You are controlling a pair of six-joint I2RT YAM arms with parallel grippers.
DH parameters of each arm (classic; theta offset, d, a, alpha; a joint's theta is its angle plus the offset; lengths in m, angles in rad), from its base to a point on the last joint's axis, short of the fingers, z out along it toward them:
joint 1: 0 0.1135 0.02 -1.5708
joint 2: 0 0 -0.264 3.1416
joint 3: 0.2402 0 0.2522 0
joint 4: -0.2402 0 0.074 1.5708
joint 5: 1.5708 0 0 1.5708
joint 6: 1.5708 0.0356 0 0
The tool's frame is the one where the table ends.
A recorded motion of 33 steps. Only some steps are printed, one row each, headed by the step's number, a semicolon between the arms.
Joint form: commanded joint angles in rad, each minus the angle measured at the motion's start. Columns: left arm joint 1, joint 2, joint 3, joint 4, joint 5, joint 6; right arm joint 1, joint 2, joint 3, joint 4, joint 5, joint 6.
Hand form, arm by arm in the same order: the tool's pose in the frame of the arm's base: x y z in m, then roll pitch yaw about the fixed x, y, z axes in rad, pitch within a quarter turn. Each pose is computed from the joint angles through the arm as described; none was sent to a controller.
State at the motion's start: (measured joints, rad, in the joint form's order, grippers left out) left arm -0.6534 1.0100 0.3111 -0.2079 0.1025 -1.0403; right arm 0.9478 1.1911 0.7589 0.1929 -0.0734 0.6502
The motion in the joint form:
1: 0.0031 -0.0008 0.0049 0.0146 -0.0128 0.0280; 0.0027 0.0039 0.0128 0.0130 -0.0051 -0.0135
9: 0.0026 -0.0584 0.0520 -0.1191 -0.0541 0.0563; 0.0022 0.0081 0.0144 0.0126 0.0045 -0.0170
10: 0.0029 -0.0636 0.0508 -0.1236 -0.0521 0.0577; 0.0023 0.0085 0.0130 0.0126 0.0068 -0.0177
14: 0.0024 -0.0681 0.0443 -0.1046 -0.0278 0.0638; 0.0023 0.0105 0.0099 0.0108 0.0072 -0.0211
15: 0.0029 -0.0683 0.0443 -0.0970 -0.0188 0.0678; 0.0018 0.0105 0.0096 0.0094 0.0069 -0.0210
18: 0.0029 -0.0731 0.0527 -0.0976 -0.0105 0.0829; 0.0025 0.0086 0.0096 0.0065 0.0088 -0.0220
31: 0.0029 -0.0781 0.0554 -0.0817 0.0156 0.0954; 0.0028 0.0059 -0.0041 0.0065 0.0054 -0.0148
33: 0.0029 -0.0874 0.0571 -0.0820 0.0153 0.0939; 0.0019 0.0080 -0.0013 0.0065 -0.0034 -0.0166
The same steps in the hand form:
1: 0.1376 -0.1087 0.1418 -2.5030 0.2797 -2.7186; 0.1593 0.2278 0.2895 1.9180 0.8868 2.8751
9: 0.1347 -0.1047 0.1555 -2.5529 0.3104 -2.7301; 0.1602 0.2283 0.2890 1.9251 0.8910 2.8715
10: 0.1340 -0.1042 0.1557 -2.5530 0.3096 -2.7321; 0.1603 0.2282 0.2884 1.9284 0.8916 2.8721
14: 0.1337 -0.1052 0.1557 -2.5291 0.3048 -2.7452; 0.1603 0.2283 0.2866 1.9402 0.8924 2.8817
15: 0.1340 -0.1057 0.1563 -2.5194 0.3050 -2.7505; 0.1604 0.2281 0.2863 1.9427 0.8917 2.8834
18: 0.1348 -0.1067 0.1595 -2.5085 0.3147 -2.7640; 0.1600 0.2279 0.2865 1.9449 0.8926 2.8841
31: 0.1354 -0.1083 0.1623 -2.4796 0.3177 -2.7814; 0.1590 0.2268 0.2823 1.9574 0.8812 2.8957
33: 0.1352 -0.1082 0.1643 -2.4698 0.3226 -2.7770; 0.1593 0.2273 0.2828 1.9560 0.8812 2.9027

